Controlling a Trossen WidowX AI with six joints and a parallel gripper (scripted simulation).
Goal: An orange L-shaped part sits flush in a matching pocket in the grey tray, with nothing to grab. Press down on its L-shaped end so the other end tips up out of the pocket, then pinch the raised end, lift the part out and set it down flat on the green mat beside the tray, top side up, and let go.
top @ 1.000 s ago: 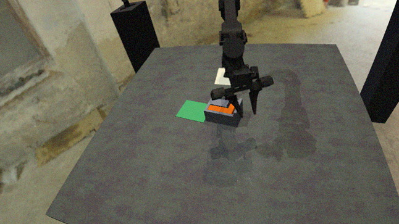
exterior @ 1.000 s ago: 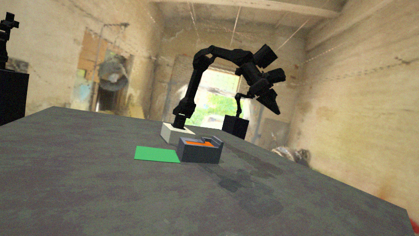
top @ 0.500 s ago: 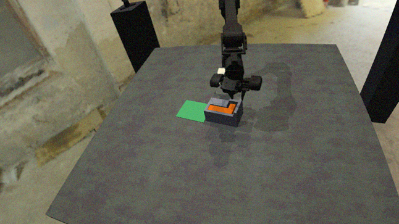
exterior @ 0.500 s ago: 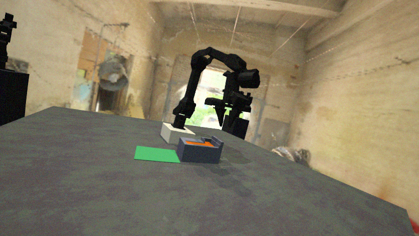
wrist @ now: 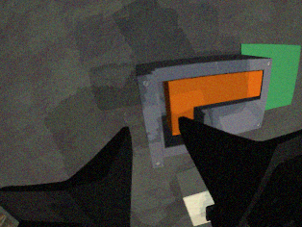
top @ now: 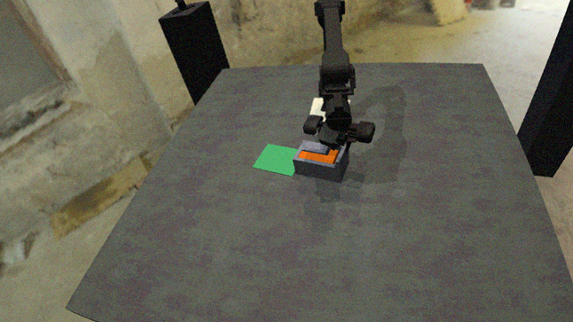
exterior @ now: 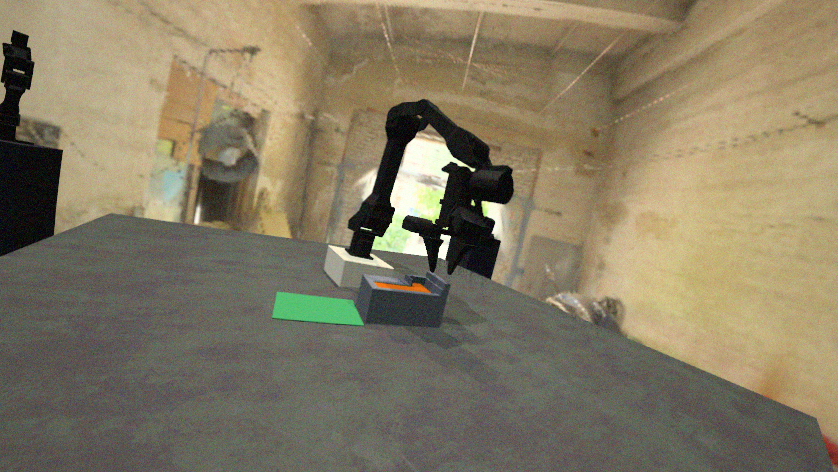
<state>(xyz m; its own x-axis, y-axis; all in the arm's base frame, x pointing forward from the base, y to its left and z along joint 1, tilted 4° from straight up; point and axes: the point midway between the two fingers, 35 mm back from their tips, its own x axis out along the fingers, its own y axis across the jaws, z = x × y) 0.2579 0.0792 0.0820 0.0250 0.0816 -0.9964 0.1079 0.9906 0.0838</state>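
Now: gripper tip 60 mm to the left of the orange L-shaped part, 50 mm above it and 10 mm past it. From my gripper tip the other things lie so: green mat: 220 mm to the right, 110 mm below, 30 mm behind.
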